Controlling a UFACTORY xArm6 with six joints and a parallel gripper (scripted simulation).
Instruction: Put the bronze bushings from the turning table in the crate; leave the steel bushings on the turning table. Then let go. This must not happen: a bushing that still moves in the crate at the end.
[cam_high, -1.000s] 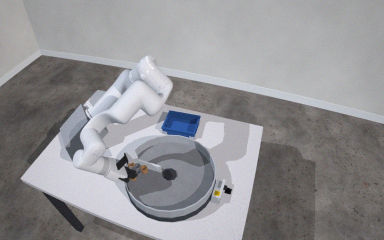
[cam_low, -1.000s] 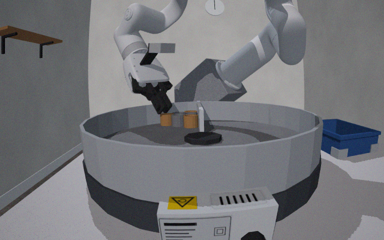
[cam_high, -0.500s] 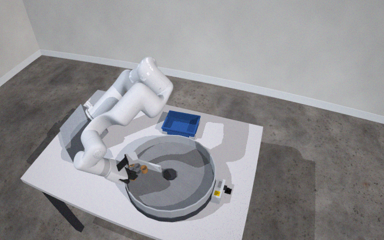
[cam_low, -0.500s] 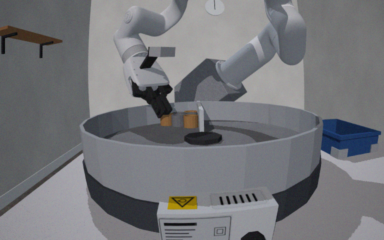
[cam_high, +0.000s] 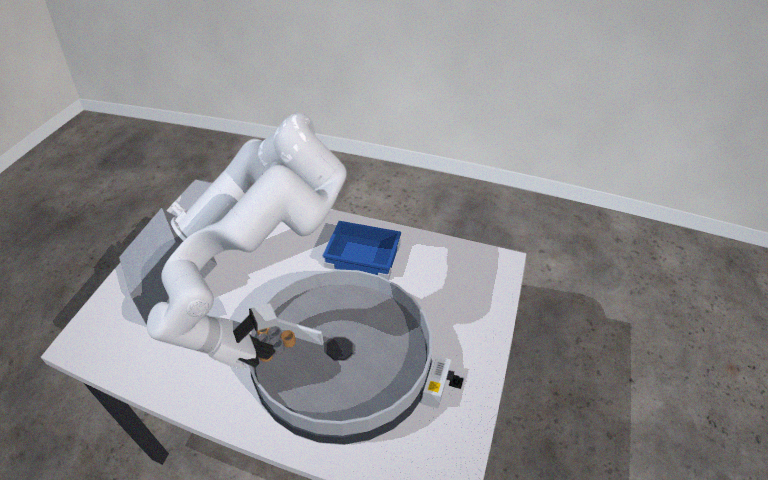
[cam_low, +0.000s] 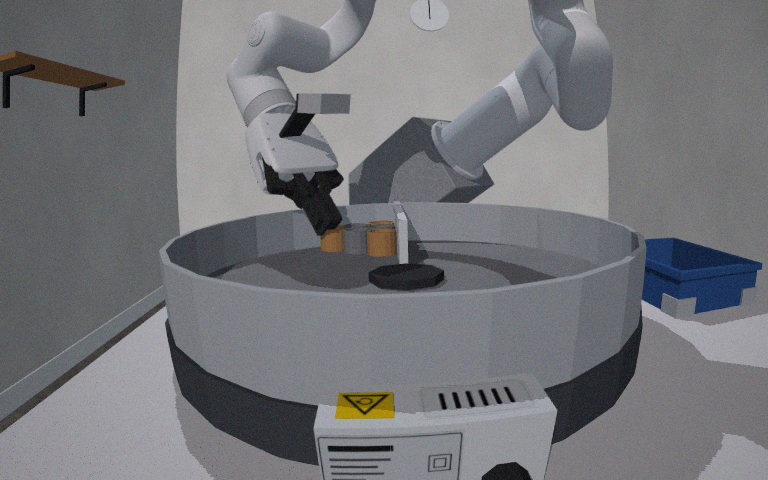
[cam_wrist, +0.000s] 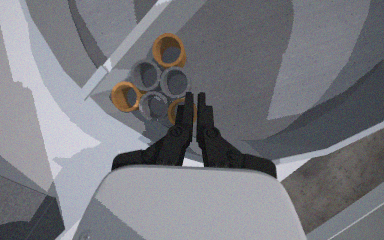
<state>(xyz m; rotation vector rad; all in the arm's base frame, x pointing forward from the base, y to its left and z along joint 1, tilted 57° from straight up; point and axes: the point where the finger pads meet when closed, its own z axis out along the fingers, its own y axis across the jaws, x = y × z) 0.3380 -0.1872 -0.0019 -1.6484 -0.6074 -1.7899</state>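
The blue crate is 3 cm behind my hand, 45 cm to the left of it and 7 cm below it. Also, from my hand: turning table (12 cm ahead, 12 cm to the left, 4 cm below).
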